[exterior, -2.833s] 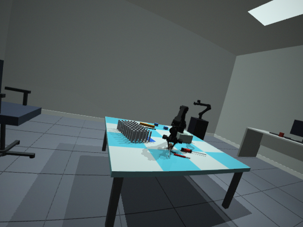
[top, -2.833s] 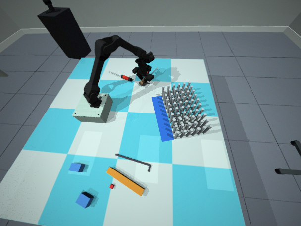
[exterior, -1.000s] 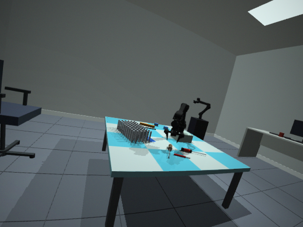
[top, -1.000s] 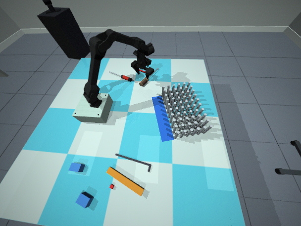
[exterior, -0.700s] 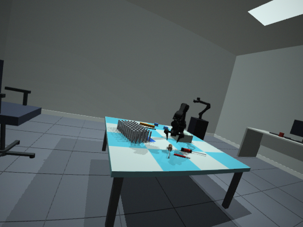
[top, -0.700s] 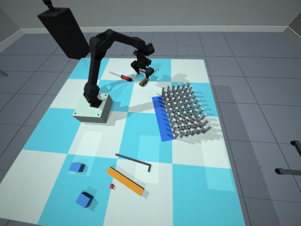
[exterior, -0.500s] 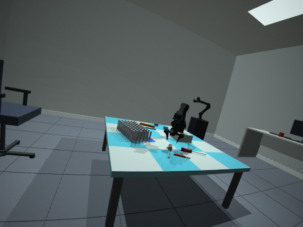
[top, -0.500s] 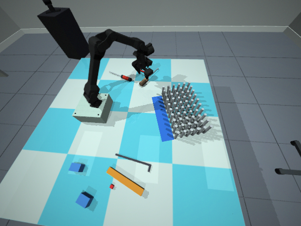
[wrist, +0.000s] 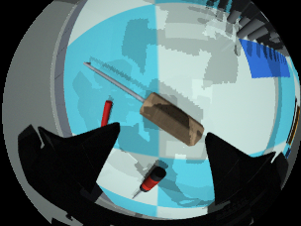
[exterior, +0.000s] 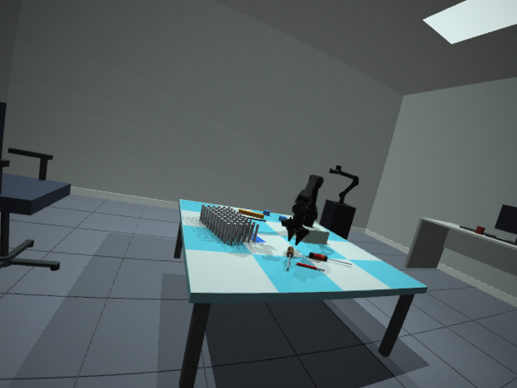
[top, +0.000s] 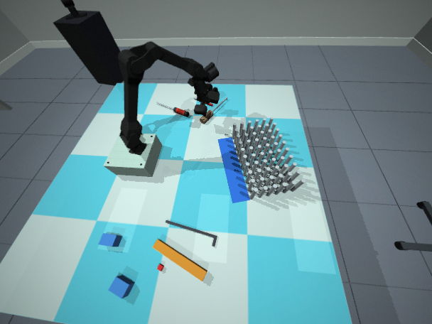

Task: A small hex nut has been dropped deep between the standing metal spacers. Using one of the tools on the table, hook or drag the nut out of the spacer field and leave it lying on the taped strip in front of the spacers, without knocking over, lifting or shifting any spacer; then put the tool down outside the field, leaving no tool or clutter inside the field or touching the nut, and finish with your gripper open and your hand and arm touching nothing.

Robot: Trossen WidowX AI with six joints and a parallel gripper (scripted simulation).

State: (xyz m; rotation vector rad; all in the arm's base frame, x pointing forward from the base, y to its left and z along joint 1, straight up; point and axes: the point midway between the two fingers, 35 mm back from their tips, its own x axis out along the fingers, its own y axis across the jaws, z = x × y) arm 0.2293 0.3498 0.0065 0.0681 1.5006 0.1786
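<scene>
The wooden-handled tool lies 30 mm ahead of my gripper tip, 90 mm to the left of it and 60 mm below it. The rest, counted from my gripper tip: blue taped strip: 220 mm ahead, 290 mm to the right, 70 mm below; then orange flat bar: 120 mm ahead, 730 mm to the right, 50 mm below; then small red screwdriver: 100 mm behind, 140 mm to the left, 60 mm below.
</scene>
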